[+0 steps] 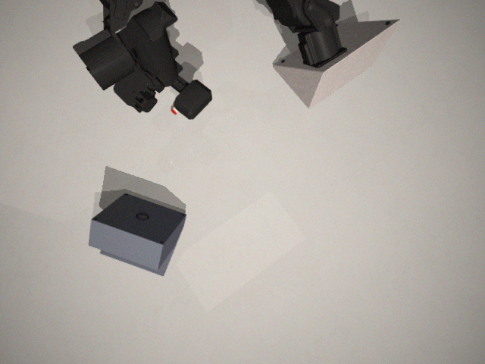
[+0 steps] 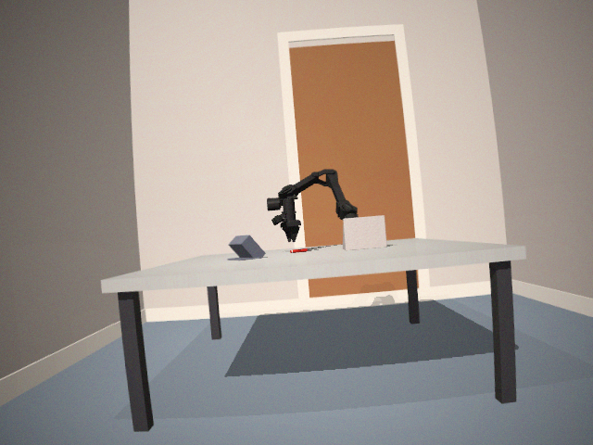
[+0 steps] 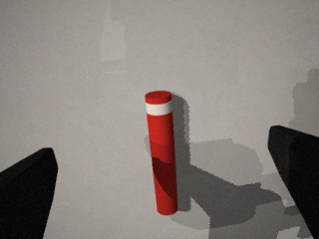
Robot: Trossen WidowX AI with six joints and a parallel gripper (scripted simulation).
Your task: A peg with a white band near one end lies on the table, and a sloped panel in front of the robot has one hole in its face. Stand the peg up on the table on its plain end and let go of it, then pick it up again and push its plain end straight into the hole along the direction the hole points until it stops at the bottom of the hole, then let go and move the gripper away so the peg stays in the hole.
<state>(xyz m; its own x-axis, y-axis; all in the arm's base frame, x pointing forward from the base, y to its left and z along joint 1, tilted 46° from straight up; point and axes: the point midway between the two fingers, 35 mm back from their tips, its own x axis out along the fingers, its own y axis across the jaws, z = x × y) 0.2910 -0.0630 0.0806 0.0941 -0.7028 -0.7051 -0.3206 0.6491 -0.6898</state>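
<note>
Now: the peg 10 mm behind my gripper tip, 10 mm to the right of it and 40 mm below it. Also, from my gripper tip: panel (180 mm ahead, 200 mm to the left, 10 mm below).
</note>
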